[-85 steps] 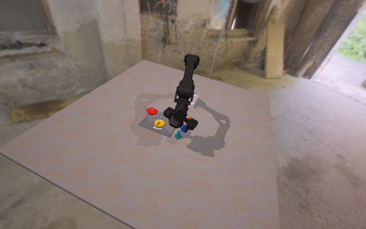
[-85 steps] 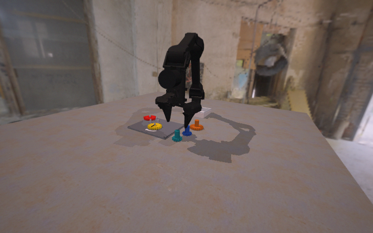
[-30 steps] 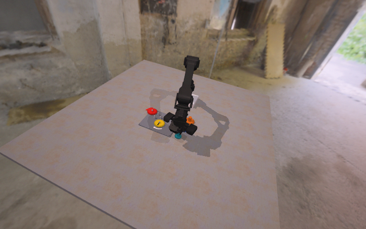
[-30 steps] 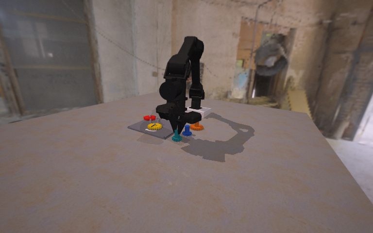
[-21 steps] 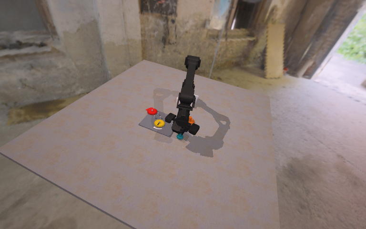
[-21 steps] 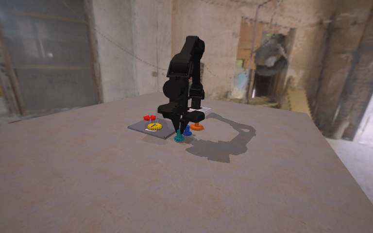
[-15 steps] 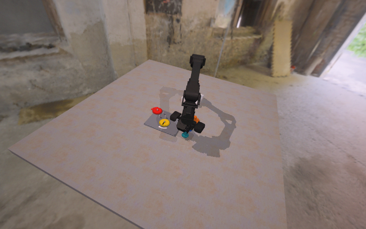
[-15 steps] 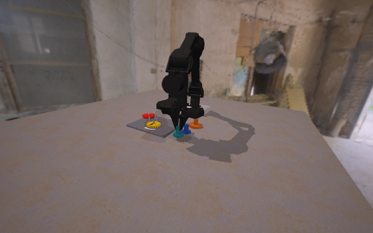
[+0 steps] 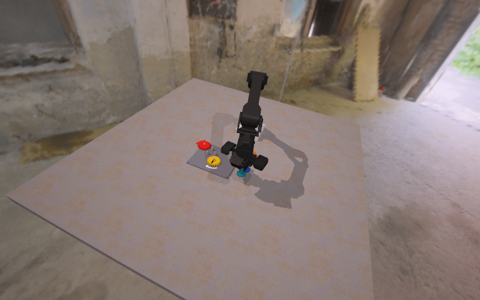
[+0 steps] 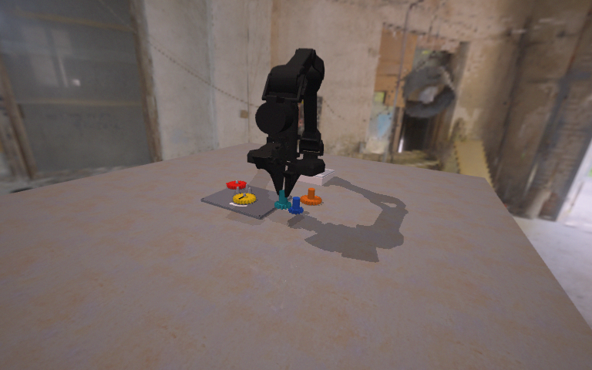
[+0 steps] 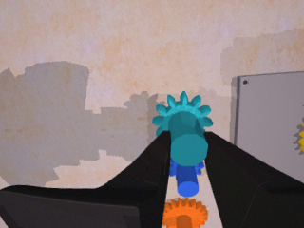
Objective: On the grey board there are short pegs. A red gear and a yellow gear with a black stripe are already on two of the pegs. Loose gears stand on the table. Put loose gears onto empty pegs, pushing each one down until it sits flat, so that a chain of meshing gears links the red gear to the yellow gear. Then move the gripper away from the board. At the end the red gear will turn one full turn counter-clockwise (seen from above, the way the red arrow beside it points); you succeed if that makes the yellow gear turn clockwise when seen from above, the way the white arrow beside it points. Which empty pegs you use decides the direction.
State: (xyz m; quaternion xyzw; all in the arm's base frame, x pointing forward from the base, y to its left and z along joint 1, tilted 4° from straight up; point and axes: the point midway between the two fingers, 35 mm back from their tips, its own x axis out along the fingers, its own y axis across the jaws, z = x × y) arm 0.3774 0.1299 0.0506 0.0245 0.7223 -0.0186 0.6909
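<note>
Right now the red gear is 100 mm behind my gripper tip, 260 mm to the right of it and 60 mm below it. The rest, counted from my gripper tip: white arrow (150 mm to the right, 60 mm below); blue gear (70 mm behind, 10 mm to the right, 60 mm below); teal gear (10 mm below).
</note>
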